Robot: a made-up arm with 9 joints. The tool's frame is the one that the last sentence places.
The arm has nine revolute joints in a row. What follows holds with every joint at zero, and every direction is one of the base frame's.
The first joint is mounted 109 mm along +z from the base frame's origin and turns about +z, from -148.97 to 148.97 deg.
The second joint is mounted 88 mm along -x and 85 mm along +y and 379 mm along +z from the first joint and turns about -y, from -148.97 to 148.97 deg.
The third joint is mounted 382 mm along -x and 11 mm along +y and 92 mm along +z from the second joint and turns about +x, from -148.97 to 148.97 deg.
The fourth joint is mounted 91 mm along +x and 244 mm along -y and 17 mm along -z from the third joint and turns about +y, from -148.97 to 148.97 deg.
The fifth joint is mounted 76 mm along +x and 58 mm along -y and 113 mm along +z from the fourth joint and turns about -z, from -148.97 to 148.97 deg.
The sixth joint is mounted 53 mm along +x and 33 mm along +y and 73 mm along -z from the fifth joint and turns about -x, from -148.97 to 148.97 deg.
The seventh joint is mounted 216 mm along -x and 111 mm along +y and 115 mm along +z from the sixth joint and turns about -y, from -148.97 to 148.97 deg.
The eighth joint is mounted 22 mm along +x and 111 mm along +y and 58 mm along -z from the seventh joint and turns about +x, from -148.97 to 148.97 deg.
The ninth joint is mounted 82 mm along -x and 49 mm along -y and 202 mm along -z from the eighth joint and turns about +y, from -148.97 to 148.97 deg.
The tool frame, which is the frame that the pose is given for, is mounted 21 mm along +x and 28 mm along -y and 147 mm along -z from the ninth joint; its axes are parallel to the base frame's.
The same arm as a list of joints. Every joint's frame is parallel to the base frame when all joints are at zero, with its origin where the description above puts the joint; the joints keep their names.
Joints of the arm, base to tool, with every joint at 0 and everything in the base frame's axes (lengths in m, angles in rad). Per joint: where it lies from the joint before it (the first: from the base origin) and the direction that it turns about. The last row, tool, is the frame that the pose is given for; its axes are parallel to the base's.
joint 1: offset 0.0000 0.0000 0.1090 axis 0 0 1
joint 2: offset -0.0880 0.0850 0.3790 axis 0 -1 0
joint 3: offset -0.3820 0.0110 0.0920 axis 1 0 0
joint 4: offset 0.0910 -0.2440 -0.0170 axis 0 1 0
joint 5: offset 0.0760 -0.0580 0.1130 axis 0 0 -1
joint 6: offset 0.0530 0.0330 -0.0730 axis -1 0 0
joint 7: offset -0.2160 0.1110 0.1150 axis 0 -1 0
joint 8: offset 0.0220 0.1110 -0.0580 axis 1 0 0
joint 9: offset -0.0820 -0.0490 -0.2020 axis 0 1 0
tool: offset 0.0210 -0.0280 -0.1470
Joint limits (rad, base to tool): -2.6000..2.6000 -2.6000..2.6000 -2.6000..2.6000 -2.6000..2.6000 -2.6000..2.6000 -2.6000..2.6000 -2.6000..2.6000 -2.6000..2.6000 -2.6000..2.6000

